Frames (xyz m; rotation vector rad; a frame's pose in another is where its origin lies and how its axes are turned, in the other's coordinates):
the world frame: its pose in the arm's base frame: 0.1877 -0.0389 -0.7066 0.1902 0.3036 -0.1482
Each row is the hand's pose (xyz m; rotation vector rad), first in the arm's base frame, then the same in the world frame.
Working: the arm's base frame: its pose in the world frame: -0.4007 0.1207 0.6008 -0.1902 -0.3036 0.1482

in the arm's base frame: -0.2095 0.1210 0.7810 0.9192 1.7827 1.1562
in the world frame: -0.8545 0.3294 1.2481 0.4785 1.6955 1.1278
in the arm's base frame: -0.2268 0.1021 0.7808 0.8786 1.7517 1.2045
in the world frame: -0.8685 0.3081 1.2469 0.4353 1.6695 1.1736
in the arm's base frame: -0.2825 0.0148 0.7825 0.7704 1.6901 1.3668
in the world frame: -0.9115 0.2139 1.2509 0.3166 1.6283 1.3230
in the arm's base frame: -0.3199 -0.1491 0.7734 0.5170 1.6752 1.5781
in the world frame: -0.9250 0.0468 1.2659 0.0523 1.6341 1.4941
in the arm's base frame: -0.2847 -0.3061 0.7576 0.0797 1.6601 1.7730
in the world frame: -0.8686 -0.1022 1.2936 -0.3889 1.6329 1.6281
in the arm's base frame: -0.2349 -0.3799 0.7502 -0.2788 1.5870 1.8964
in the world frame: -0.8108 -0.1665 1.3161 -0.7481 1.5719 1.7125
